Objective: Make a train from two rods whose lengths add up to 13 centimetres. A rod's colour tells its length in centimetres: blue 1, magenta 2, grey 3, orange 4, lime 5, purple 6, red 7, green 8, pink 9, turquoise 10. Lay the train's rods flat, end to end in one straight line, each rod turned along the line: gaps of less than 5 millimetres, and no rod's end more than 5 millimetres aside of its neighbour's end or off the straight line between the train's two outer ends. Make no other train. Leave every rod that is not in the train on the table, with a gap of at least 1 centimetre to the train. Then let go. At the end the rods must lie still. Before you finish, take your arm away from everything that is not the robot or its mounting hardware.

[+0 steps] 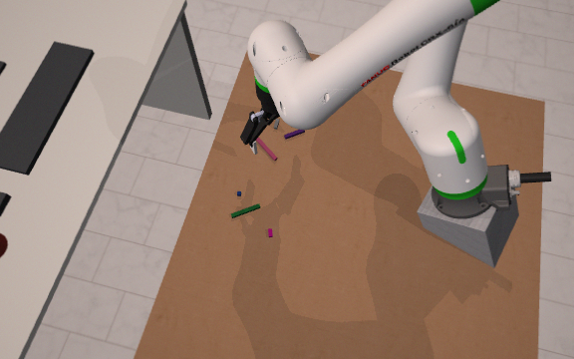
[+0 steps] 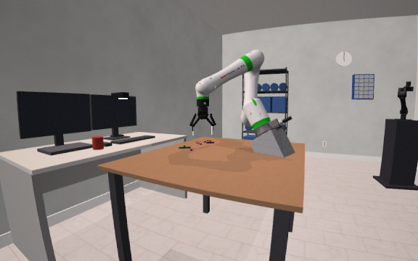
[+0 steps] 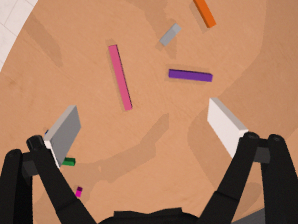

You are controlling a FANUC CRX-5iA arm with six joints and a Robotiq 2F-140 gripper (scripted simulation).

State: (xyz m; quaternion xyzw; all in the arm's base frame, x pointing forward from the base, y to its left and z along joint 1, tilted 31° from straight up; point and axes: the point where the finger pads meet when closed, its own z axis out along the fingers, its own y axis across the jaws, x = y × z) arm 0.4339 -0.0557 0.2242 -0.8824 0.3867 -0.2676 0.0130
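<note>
My hand is 13 cm to the left of the orange rod and 8 cm above it. Round my hand: grey rod: 2 cm ahead, 8 cm to the right, 8 cm below; then pink rod: 3 cm ahead, 8 cm below; then purple rod: 4 cm behind, 6 cm to the right, 8 cm below.
</note>
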